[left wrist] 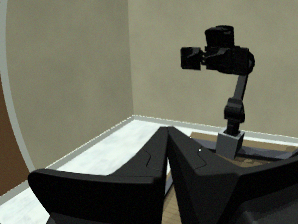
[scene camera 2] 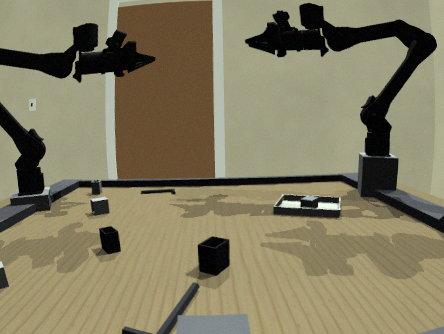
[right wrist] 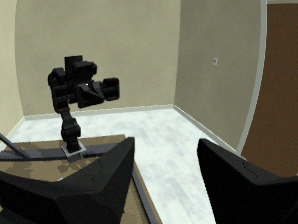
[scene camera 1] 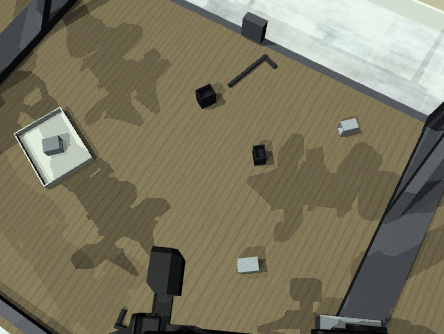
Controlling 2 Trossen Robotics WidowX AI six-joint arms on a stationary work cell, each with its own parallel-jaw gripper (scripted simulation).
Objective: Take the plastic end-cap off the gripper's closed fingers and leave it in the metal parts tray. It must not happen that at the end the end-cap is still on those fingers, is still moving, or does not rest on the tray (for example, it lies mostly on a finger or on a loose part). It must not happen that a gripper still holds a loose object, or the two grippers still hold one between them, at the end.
Scene:
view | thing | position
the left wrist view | my left gripper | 166, 132
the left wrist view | my right gripper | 196, 59
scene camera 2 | my left gripper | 154, 59
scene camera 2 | my right gripper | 247, 43
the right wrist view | my left gripper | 103, 99
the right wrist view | my right gripper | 167, 144

